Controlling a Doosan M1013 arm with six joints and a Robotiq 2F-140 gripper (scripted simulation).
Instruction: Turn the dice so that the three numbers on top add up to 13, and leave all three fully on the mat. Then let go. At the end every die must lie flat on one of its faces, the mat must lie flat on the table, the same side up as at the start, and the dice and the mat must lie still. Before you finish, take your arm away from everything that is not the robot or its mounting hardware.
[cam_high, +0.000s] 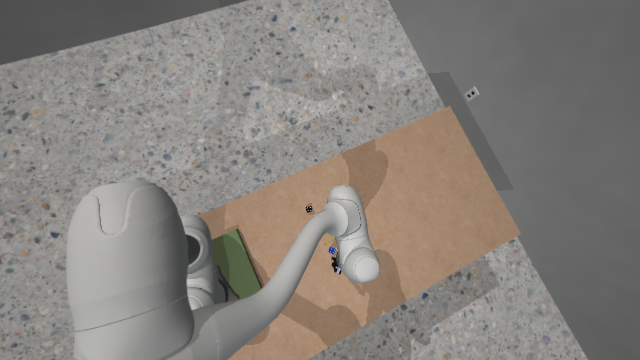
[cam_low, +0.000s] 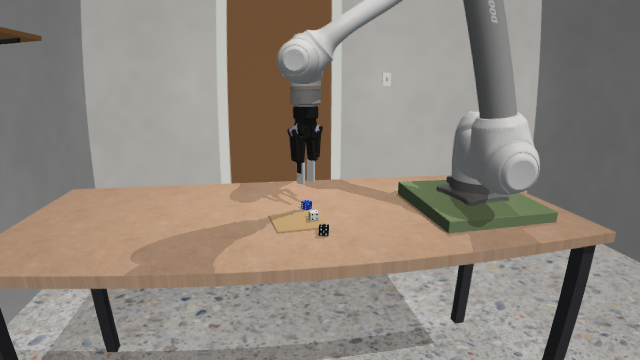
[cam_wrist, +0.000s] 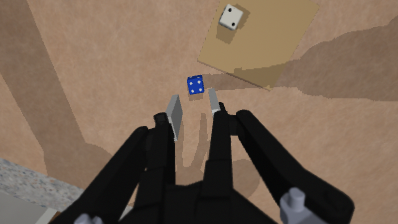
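Right now the blue die is 11 cm below my hand. The rest, counted from my hand: white die (1 cm ahead, 11 cm to the left, 10 cm below); tan mat (6 cm ahead, 11 cm to the left, 12 cm below); black die (2 cm ahead, 22 cm to the left, 11 cm below).
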